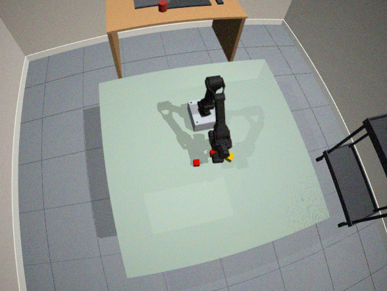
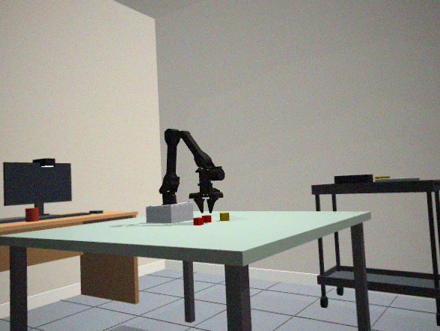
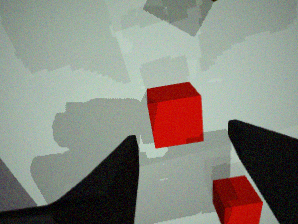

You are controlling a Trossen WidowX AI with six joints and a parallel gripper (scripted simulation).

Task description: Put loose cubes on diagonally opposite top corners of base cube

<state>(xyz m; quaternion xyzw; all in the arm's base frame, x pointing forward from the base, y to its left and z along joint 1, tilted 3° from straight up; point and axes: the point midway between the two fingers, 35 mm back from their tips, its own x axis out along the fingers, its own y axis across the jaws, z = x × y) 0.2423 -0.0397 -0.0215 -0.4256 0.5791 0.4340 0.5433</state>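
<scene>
The yellow base cube is 60 mm ahead of my gripper tip, 80 mm to the left of it and 30 mm below it.
</scene>
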